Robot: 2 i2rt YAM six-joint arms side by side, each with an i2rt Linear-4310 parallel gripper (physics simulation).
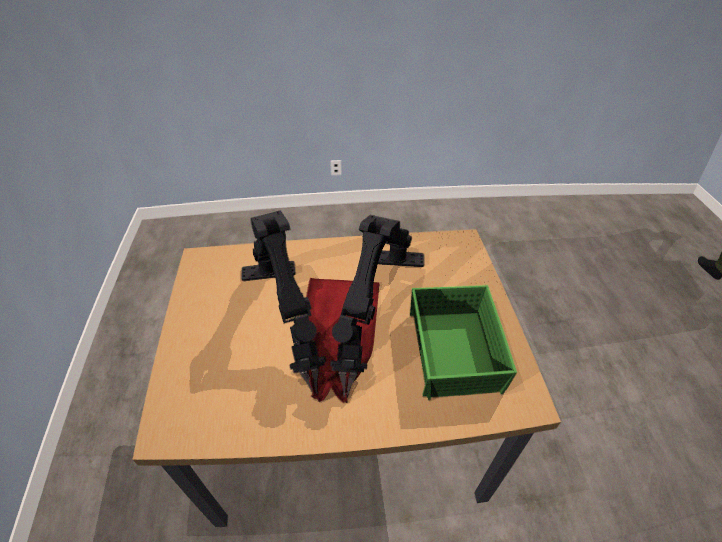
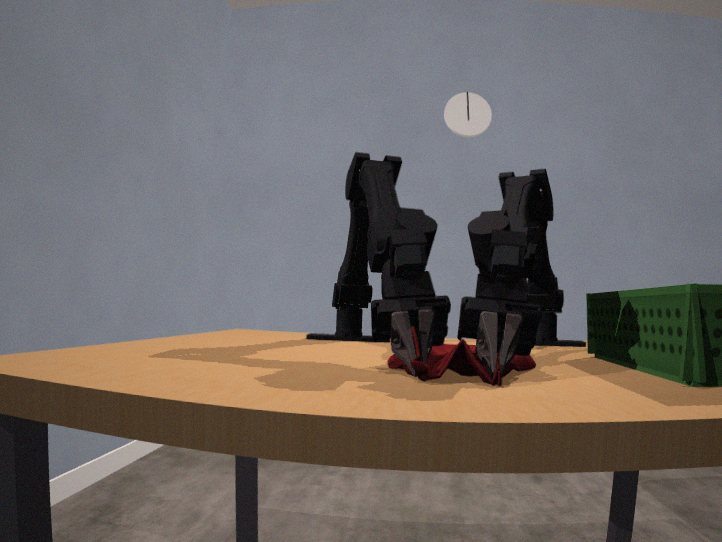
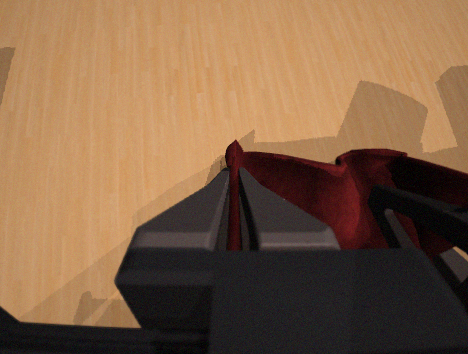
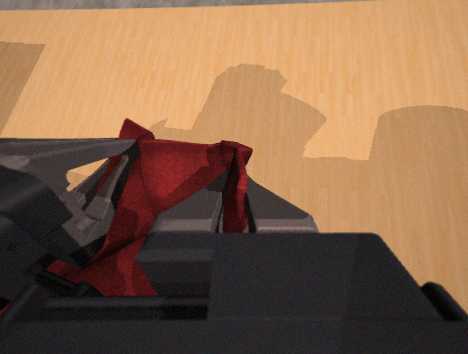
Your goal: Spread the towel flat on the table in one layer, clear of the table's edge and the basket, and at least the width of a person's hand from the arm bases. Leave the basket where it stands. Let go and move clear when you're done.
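The red towel lies on the table between and under the two arms. Its front part is bunched and folded up between the grippers; parts are hidden by the arms. My left gripper is shut on one front corner of the towel, low over the table. My right gripper is shut on the other front corner, close beside the left one. The green basket stands to the right of the towel, apart from it.
The wooden table carries both arms; their bases stand at its back edge. The towel's back edge lies between and just in front of them. The table's front edge runs beyond the grippers.
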